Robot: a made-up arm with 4 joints.
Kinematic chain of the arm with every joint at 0, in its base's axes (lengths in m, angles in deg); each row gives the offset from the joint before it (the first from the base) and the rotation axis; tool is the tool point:
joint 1: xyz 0 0 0.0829 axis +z
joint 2: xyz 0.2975 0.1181 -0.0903 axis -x
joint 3: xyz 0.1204 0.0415 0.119 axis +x
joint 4: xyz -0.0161 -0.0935 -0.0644 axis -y
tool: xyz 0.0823 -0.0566 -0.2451
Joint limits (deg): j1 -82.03..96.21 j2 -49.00..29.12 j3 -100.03..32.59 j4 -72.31..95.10
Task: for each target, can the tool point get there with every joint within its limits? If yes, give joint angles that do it. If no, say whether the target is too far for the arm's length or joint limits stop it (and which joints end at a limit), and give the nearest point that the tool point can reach.
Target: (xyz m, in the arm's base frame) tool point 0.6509 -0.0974 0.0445
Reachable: yes | joints -3.92 -18.78 -32.07 60.92
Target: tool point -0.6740 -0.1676 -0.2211
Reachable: no: joint limits stop it (at a limit: joint 1, joint 2) | nearest point -0.2068 -0.3182 -0.0298 | short by 0.527 m
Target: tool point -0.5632 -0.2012 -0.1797
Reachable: no: joint limits stop it (at a limit: joint 1, joint 2) | nearest point -0.2059 -0.3176 -0.0313 | short by 0.404 m
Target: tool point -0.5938 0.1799 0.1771
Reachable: no: joint limits stop it (at a limit: joint 1, joint 2, joint 3) | nearest point -0.3694 0.2747 -0.0914 | short by 0.363 m
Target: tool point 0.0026 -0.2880 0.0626
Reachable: yes | joints -62.30 11.27 -43.36 -52.84
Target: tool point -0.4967 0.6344 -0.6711
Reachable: no: too far | nearest point -0.2683 0.4692 -0.2190 | short by 0.533 m
